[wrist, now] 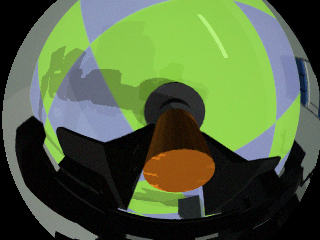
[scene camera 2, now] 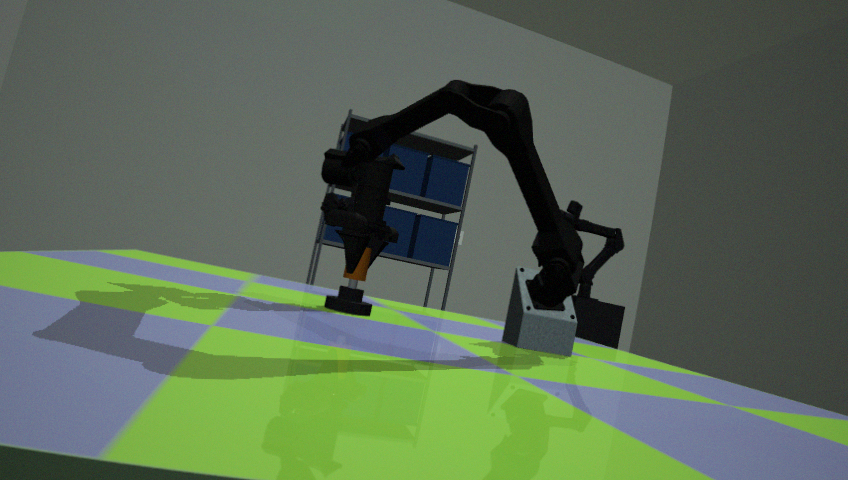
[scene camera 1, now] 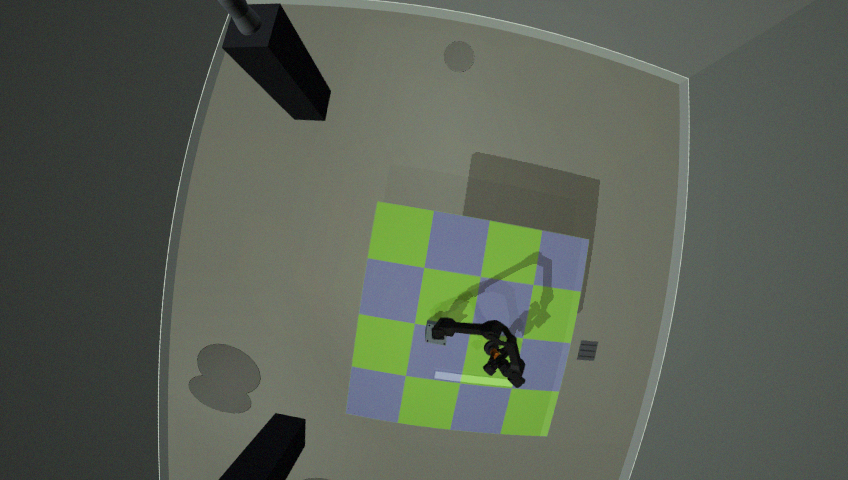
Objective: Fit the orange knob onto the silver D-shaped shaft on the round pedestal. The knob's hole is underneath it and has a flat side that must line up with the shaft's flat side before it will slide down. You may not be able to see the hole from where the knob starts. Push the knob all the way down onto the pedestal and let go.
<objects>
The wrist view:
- gripper: 176, 132
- orange knob: 178, 160
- black round pedestal: 173, 94
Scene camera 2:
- gripper: 355, 274
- black round pedestal: 349, 300
</objects>
